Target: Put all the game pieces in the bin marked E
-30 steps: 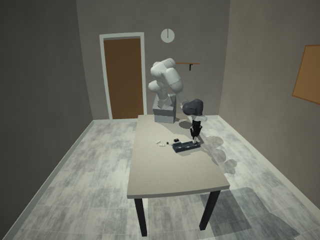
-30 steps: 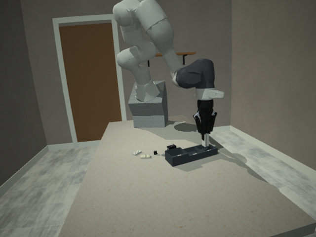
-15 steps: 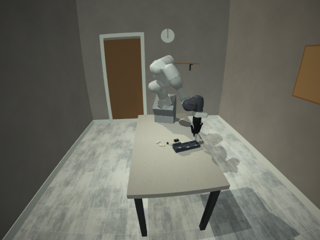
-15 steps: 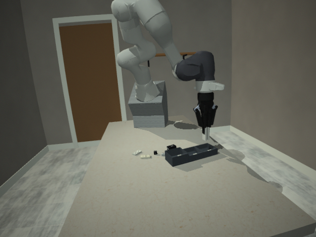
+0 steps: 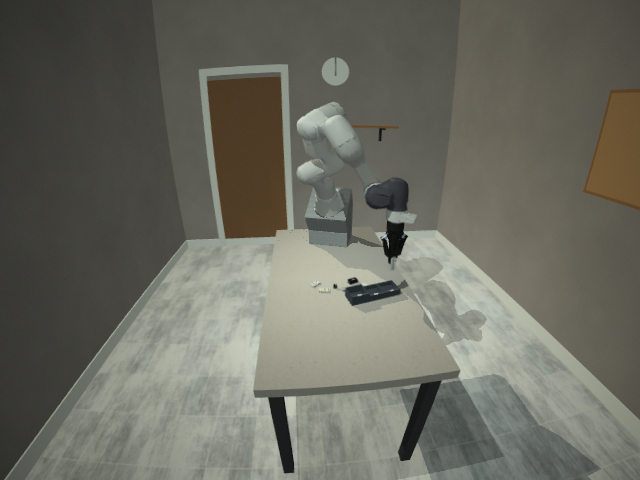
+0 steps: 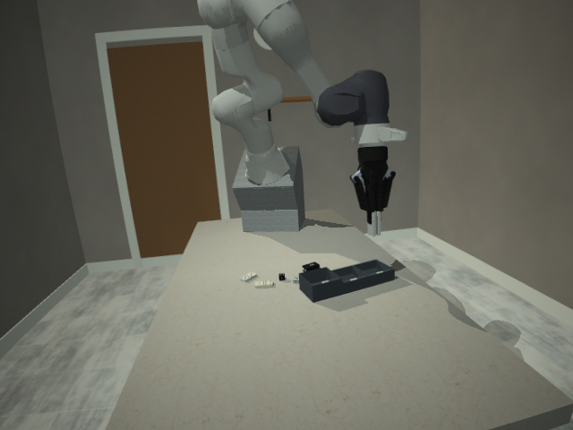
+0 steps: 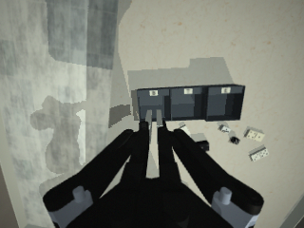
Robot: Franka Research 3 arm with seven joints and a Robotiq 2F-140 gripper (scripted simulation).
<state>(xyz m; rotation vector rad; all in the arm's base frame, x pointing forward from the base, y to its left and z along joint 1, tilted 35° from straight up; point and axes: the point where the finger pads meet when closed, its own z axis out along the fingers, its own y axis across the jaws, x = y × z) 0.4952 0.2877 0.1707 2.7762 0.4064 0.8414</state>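
Right now my hand is 60 mm past the black die, 250 mm to the left of it and 160 mm above it. Round my hand: dark three-part bin 20 mm ahead, 80 mm to the right, 140 mm below; black box 100 mm behind, 170 mm to the right, 150 mm below; white usb stick 70 mm behind, 110 mm to the right, 160 mm below.
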